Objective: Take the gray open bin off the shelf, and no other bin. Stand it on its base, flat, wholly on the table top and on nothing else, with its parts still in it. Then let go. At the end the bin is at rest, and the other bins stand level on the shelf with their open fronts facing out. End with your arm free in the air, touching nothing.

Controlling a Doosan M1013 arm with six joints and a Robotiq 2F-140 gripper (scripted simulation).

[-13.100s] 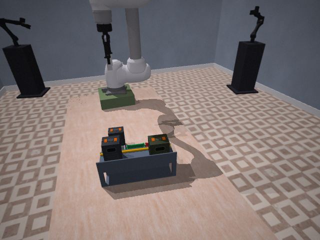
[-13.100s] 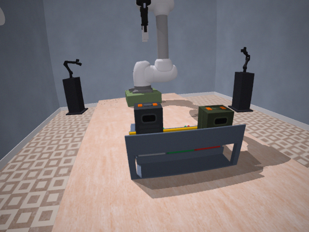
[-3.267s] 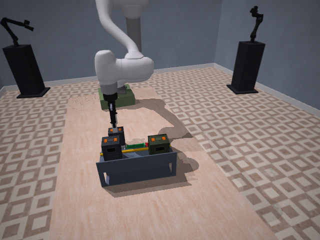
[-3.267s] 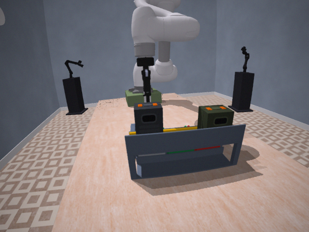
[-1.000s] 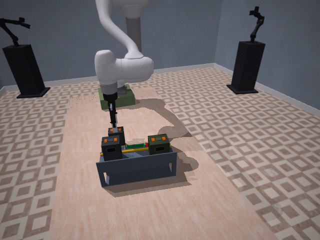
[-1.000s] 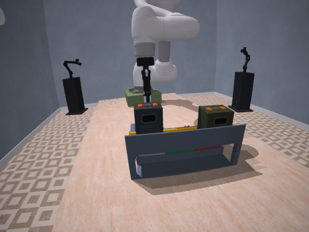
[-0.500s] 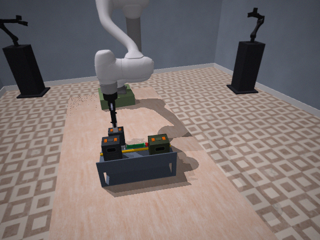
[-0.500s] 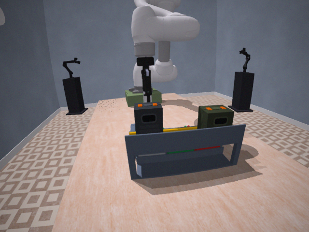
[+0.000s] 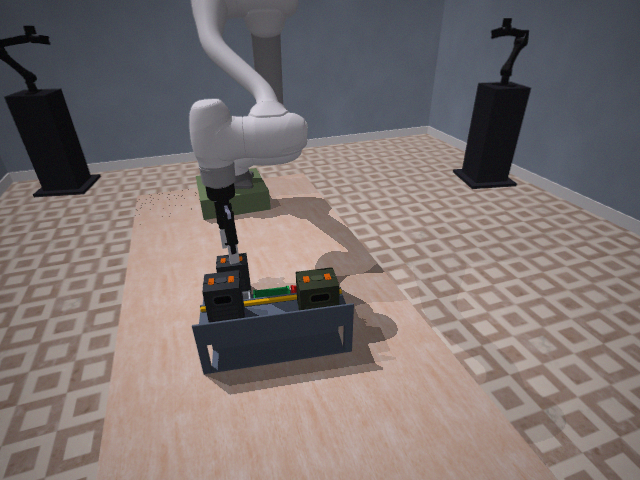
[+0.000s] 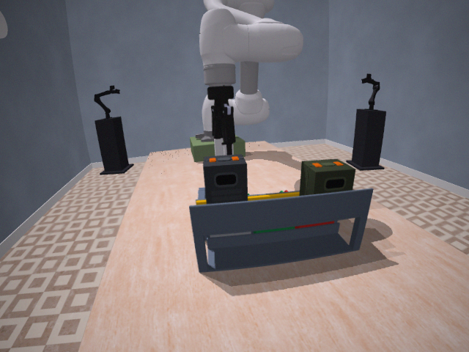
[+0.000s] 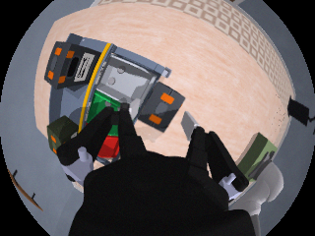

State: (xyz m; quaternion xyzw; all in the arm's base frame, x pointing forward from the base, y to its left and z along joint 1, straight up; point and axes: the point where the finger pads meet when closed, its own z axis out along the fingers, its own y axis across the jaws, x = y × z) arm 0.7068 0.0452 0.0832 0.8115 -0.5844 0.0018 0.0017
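The gray open bin lies 13 cm ahead of my hand and 13 cm below it. Also, from my hand: yellow rail: 18 cm ahead, 12 cm to the left, 7 cm below; black bin: 23 cm ahead, 1 cm below; green bin: 12 cm ahead, 11 cm to the left, 13 cm below.
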